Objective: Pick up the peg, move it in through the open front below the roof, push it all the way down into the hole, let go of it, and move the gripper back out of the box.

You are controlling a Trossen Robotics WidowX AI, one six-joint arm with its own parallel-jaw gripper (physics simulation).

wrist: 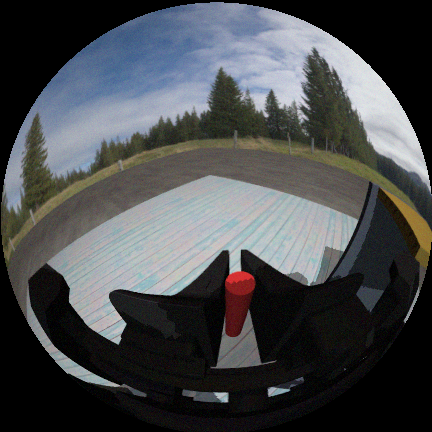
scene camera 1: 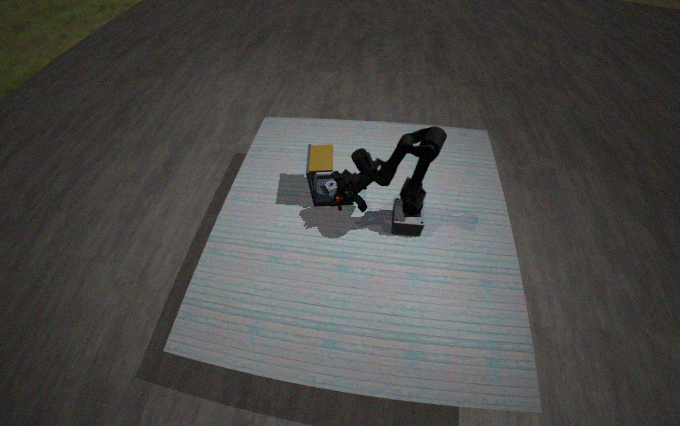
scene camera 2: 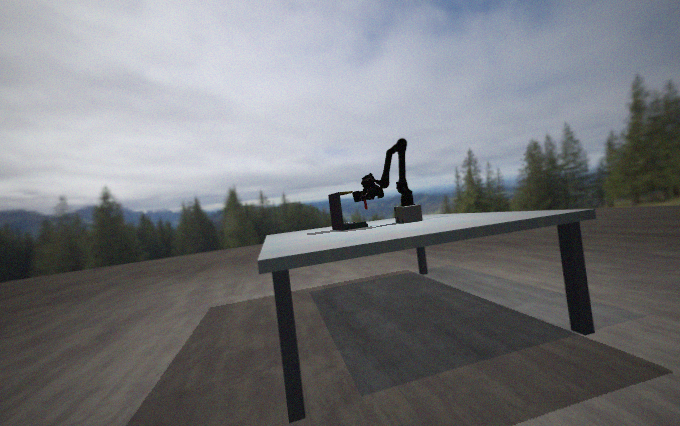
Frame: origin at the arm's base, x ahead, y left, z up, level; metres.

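Seen in the pictures: gripper, fingertip midpoint: (wrist: 234, 255) (scene camera 1: 330, 205) (scene camera 2: 361, 198); arm's base, origin of the base link: (scene camera 1: 411, 209) (scene camera 2: 407, 205).
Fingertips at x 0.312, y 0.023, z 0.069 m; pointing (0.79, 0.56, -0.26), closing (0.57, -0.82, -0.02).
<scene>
Offsets run from my fingertips to a thing's top centre. "spot": to the spot under its first point. Level surfaces: height alone.
The red peg @[dx -0.030, dy -0.021, dz +0.018 m] (scene camera 1: 338, 200) (scene camera 2: 365, 204) (wrist: 238, 305) is held roughly upright between the fingers, its lower part hanging below them. My gripper (scene camera 1: 338, 197) (scene camera 2: 365, 198) (wrist: 234, 255) is shut on it. The box has a yellow roof @[dx +0.012, dy -0.190, dz +0.056 m] (scene camera 1: 321, 157) (scene camera 2: 346, 192) (wrist: 407, 225) and a dark wall (scene camera 2: 335, 210) (wrist: 371, 225). A pale block @[dx +0.020, dy -0.199, dz -0.127 m] (scene camera 1: 329, 186) with a dark hole shows inside the box, beside the gripper in scene camera 1. In scene camera 2 the peg hangs in the air outside the roof's edge, near the outer end of the base @[spot: dx +0.007, dy -0.110, dz -0.149 m] (scene camera 2: 355, 225). The peg's lower end is clear of the base.
The arm's grey base block (scene camera 1: 407, 225) (scene camera 2: 408, 213) stands to the right of the box on the pale striped table @[dz -0.168 m] (scene camera 1: 351, 301) (scene camera 2: 301, 247) (wrist: 200, 215). The box wall and roof rise close by the gripper at the right in the wrist view. Shadows lie around the box.
</scene>
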